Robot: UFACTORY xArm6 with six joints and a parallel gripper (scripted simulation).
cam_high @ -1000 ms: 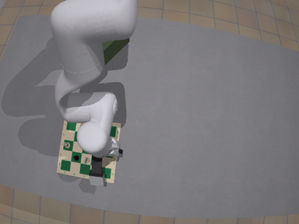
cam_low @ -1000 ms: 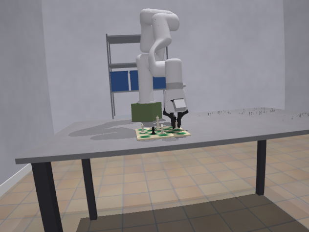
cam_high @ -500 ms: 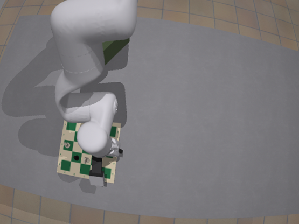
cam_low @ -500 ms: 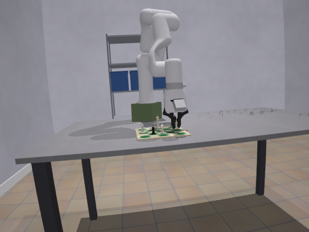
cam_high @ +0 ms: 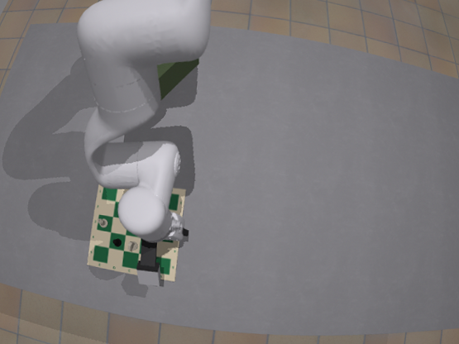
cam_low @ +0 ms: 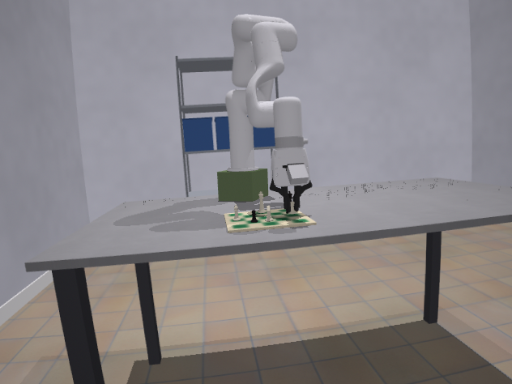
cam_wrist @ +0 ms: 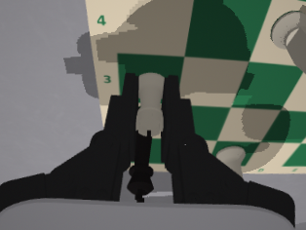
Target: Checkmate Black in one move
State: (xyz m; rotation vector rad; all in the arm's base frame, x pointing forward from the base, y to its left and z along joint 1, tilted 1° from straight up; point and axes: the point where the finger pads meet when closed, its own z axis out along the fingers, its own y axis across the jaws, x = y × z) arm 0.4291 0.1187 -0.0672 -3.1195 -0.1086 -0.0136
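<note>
Now: the white pawn 1 cm below my hand. Round my hand: green-and-cream chessboard (8 cm to the right, 3 cm below, 1 cm ahead); then black king (3 cm behind); then white knight (7 cm to the right, 5 cm ahead, 2 cm below).
</note>
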